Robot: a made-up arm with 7 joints.
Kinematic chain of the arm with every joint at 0, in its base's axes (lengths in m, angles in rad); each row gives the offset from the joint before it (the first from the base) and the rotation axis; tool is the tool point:
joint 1: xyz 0 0 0.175 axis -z
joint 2: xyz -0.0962 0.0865 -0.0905 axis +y
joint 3: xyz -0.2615 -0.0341 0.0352 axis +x
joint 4: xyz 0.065 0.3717 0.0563 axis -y
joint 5: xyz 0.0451 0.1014 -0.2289 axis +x
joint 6: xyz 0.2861 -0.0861 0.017 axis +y
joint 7: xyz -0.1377 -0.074 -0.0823 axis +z
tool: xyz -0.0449 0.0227 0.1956
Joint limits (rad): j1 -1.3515..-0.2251 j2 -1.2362..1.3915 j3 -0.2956..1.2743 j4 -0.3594..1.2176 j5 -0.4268..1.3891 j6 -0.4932..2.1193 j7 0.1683..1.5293
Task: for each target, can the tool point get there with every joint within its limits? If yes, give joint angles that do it. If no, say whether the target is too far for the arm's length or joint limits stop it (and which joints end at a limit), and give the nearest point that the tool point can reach.
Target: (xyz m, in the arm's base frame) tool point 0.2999 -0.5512 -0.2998
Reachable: no: joint limits stop it (at a limit: joint 1, joint 2, joint 3, joint 4) | nearest point 0.4034 -0.2067 -0.0913 | short by 0.416 m
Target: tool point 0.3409 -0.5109 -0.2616
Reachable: no: joint limits stop it (at a limit: joint 1, joint 2, joint 3, joint 4, joint 6) | nearest point 0.4117 -0.2107 -0.0883 | short by 0.354 m
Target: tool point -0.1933 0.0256 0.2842
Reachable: yes | joints -1.1983 -0.1615 0.7600 0.3632 0.4624 0.5551 1.3185
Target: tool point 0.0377 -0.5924 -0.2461
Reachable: no: joint limits stop it (at a limit: joint 1, joint 3, joint 4, joint 5) | nearest point -0.2433 -0.4315 -0.1791 | short by 0.331 m
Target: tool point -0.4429 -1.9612 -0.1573
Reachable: no: too far | nearest point -0.1967 -0.7209 0.2189 | short by 1.319 m
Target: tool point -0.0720 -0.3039 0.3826
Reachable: yes | joints -1.1530 -0.8625 1.1470 0.6671 0.1949 1.0173 1.0240
